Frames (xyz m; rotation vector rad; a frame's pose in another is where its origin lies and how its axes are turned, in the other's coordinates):
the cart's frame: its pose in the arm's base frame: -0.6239 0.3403 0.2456 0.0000 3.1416 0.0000
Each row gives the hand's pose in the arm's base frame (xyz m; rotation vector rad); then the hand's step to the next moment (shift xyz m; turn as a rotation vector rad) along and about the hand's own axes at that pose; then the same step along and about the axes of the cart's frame.
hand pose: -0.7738 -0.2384 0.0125 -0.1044 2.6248 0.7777
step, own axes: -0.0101 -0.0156 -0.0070 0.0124 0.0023 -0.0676
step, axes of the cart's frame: -0.0096 -0.0173 -0.0014 0.0357 -0.0339 -0.0480
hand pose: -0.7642 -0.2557 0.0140 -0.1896 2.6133 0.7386
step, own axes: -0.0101 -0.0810 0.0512 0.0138 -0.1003 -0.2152
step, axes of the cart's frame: -0.0466 -0.0417 0.0733 0.0649 -0.1988 -0.1132
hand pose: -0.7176 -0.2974 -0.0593 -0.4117 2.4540 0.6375
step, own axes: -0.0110 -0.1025 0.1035 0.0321 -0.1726 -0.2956
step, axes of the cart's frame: -0.0974 -0.0303 0.1046 0.0850 -0.3043 -0.1356
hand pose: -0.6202 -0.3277 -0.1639 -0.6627 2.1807 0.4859
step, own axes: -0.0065 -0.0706 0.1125 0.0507 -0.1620 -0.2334
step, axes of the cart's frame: -0.1111 0.0064 0.0729 0.0657 -0.2681 -0.0841
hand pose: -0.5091 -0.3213 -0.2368 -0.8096 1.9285 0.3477
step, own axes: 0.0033 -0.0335 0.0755 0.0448 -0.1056 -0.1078
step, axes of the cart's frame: -0.0728 0.0158 0.0359 0.0162 -0.1548 -0.0233
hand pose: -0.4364 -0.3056 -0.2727 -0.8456 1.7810 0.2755
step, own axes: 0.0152 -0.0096 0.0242 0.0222 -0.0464 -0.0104
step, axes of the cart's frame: -0.0218 0.0005 0.0208 -0.0196 -0.0483 0.0061
